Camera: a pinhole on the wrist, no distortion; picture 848 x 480 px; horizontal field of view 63.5 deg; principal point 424.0 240.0 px. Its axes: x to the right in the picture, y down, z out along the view. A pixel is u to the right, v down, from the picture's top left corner.
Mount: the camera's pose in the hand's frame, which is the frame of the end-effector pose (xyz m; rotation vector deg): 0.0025 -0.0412 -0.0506 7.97 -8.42 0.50
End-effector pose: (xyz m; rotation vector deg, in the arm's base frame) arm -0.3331 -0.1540 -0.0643 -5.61 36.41 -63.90
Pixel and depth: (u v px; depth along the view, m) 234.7 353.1 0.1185
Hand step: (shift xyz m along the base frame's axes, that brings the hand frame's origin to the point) -0.0112 0.0085 0.0868
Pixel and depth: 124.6 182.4 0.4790
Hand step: 0.0033 0.0779 0.4864
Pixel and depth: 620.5 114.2 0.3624
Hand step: 0.0504 -0.1910 0.2918
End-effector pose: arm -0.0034 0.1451 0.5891 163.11 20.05 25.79
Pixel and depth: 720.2 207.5 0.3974
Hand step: 0.2022 0.0694 -0.3337
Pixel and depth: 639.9 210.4 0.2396
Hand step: 0.0862 0.0538 -0.1903
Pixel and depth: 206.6 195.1 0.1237
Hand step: -0.0422 0.0356 -0.0914
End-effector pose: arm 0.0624 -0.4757 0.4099 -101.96 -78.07 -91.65
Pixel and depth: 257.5 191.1 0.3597
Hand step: 0.0721 0.2269 -0.2383
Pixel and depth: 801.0 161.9 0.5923
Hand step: 0.1158 0.6351 0.0029
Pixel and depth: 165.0 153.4 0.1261
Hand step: -0.0204 0.0598 -0.0976
